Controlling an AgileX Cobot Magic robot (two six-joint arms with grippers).
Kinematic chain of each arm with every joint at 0, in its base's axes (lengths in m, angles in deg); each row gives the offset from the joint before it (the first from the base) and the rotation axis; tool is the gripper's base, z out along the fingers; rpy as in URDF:
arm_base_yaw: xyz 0 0 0.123 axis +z
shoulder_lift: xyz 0 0 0 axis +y
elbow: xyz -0.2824 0 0.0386 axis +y
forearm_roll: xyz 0.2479 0 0.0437 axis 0.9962 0 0.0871
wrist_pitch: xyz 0 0 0 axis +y
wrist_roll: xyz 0.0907 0 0.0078 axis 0.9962 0 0.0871
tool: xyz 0 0 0 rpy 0 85 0
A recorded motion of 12 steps. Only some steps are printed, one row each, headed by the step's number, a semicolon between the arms.
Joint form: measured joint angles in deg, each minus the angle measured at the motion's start. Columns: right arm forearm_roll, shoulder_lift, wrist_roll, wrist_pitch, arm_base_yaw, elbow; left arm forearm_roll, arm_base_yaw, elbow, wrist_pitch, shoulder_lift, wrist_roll.
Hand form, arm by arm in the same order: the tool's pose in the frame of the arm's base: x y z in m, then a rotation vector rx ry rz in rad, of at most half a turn. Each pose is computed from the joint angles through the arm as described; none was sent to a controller.
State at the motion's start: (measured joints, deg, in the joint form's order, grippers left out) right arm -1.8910 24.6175 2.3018 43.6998 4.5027 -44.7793; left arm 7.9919 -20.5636 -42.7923 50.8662 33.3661 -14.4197
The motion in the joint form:
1: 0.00 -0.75 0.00 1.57 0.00 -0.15; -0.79 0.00 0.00 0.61 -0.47 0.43
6: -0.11 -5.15 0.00 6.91 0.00 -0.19; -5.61 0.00 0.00 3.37 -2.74 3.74
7: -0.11 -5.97 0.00 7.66 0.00 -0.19; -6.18 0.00 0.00 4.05 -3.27 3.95
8: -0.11 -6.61 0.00 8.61 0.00 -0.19; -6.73 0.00 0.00 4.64 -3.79 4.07
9: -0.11 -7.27 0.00 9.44 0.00 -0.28; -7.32 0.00 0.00 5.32 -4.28 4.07
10: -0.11 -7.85 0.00 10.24 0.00 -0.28; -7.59 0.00 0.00 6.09 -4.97 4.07
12: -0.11 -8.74 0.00 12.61 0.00 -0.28; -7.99 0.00 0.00 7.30 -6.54 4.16
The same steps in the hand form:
1: 0.0589 0.0025 0.3724 -0.0429 1.9054 0.0424; 0.0906 -0.0244 0.3406 0.1584 2.2023 -0.1845
6: 0.0370 0.0004 0.3683 -0.0401 1.9211 0.0389; 0.0781 -0.0260 0.3401 0.2003 2.2194 -0.2495
7: 0.0331 0.0001 0.3677 -0.0395 1.9199 0.0390; 0.0754 -0.0258 0.3400 0.2023 2.2231 -0.2588
8: 0.0299 -0.0002 0.3666 -0.0390 1.9253 0.0387; 0.0728 -0.0255 0.3399 0.2028 2.2256 -0.2689
9: 0.0265 -0.0005 0.3662 -0.0385 1.9267 0.0386; 0.0702 -0.0254 0.3397 0.2013 2.2305 -0.2805
10: 0.0236 -0.0007 0.3652 -0.0381 1.9305 0.0384; 0.0669 -0.0245 0.3396 0.2006 2.2326 -0.2858
12: 0.0185 -0.0012 0.3620 -0.0374 1.9564 0.0370; 0.0601 -0.0225 0.3399 0.2008 2.2272 -0.2950

